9 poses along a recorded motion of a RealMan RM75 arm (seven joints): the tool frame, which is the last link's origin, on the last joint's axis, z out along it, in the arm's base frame.
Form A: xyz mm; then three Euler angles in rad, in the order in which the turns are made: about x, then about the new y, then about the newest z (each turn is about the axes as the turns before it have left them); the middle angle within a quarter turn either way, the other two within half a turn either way.
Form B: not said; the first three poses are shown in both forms.
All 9 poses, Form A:
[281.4 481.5 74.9 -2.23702 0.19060 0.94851]
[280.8 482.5 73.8 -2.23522 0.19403 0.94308]
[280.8 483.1 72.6 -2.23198 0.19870 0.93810]
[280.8 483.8 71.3 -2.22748 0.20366 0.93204]
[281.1 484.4 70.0 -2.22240 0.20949 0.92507]
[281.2 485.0 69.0 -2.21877 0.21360 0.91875]
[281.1 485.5 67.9 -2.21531 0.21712 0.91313]
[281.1 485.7 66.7 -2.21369 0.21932 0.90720]
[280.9 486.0 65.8 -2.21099 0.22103 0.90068]
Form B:
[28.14 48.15 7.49 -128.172 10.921 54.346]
[28.08 48.25 7.38 -128.069 11.117 54.035]
[28.08 48.31 7.26 -127.883 11.385 53.749]
[28.08 48.38 7.13 -127.625 11.669 53.402]
[28.11 48.44 7.00 -127.334 12.003 53.003]
[28.12 48.50 6.90 -127.126 12.238 52.640]
[28.11 48.55 6.79 -126.928 12.440 52.318]
[28.11 48.57 6.67 -126.835 12.566 51.979]
[28.09 48.60 6.58 -126.680 12.664 51.605]

